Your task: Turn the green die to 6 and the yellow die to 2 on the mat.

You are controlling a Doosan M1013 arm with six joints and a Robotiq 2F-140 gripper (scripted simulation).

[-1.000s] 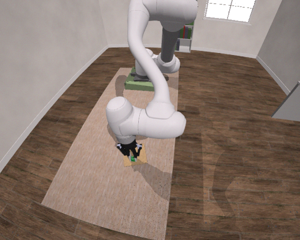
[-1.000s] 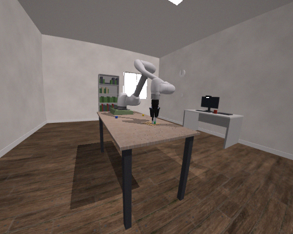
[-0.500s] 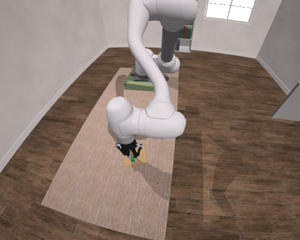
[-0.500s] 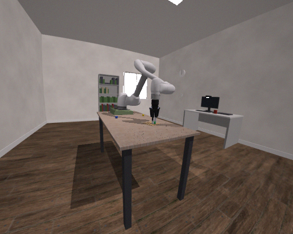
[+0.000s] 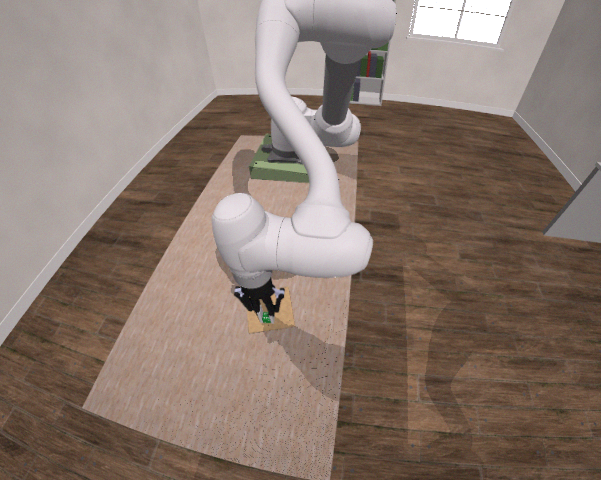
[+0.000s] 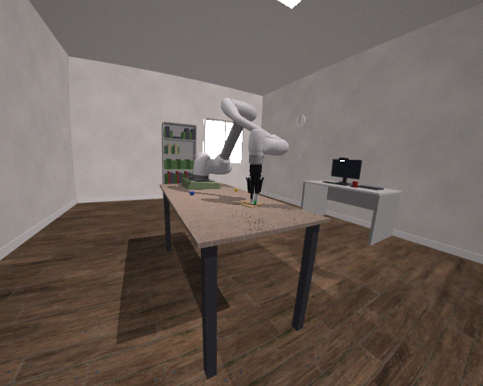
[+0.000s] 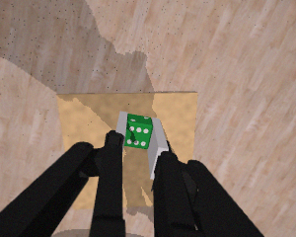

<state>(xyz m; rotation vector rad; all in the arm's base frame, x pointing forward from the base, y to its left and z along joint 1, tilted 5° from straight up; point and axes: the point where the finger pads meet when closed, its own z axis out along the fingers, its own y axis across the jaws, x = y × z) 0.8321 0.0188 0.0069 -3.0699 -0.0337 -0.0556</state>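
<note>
My gripper is now 2 cm above the green die. From my hand the other things lie so: tan mat: 4 cm behind, 4 cm below; then blue die: 48 cm behind, 24 cm to the right, 3 cm below; then yellow die: 48 cm behind, 18 cm to the left, 3 cm below.
</note>
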